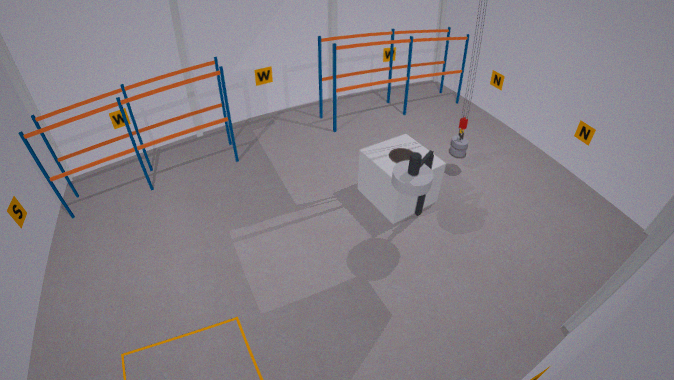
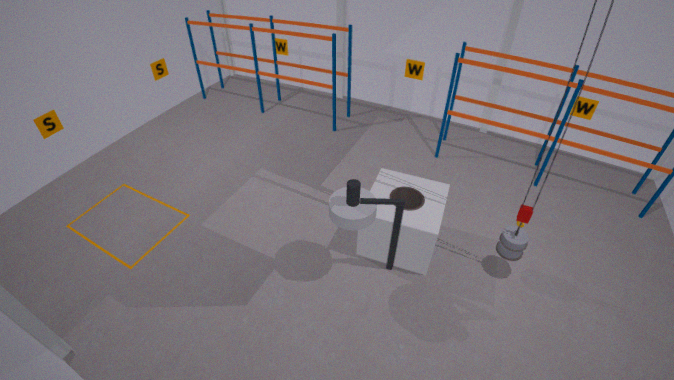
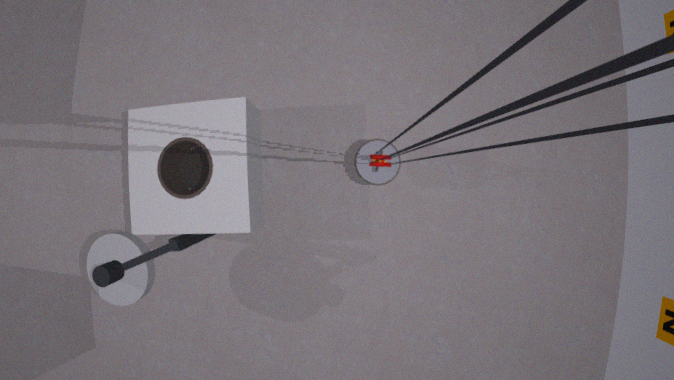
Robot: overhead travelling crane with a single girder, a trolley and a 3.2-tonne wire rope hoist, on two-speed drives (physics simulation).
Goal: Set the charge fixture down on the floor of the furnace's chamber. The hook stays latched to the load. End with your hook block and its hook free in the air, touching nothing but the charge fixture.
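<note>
The charge fixture [image 1: 458, 148] [image 2: 512, 245] [image 3: 387, 175], a grey stack of round discs, hangs in the air from my hook [image 1: 461, 134] [image 2: 519, 225] [image 3: 380, 160], which is latched to it under the red hook block. Its shadow falls on the floor close by. It is beside the furnace [image 1: 380, 185] [image 2: 420, 245] [image 3: 225, 200], on the N-wall side, well apart from it. The furnace is a white box with a dark round chamber opening [image 1: 400, 155] [image 2: 407, 198] [image 3: 185, 167] in its top, uncovered. The chamber floor is too dark to make out.
A round pale lid [image 1: 405, 185] [image 2: 352, 217] [image 3: 125, 292] on a black swing arm stands out beside the furnace. Two blue-and-orange racks [image 1: 334, 90] [image 1: 175, 136] [image 2: 334, 85] [image 2: 500, 126] stand along the W wall. A yellow outline [image 1: 180, 336] [image 2: 95, 206] marks the floor.
</note>
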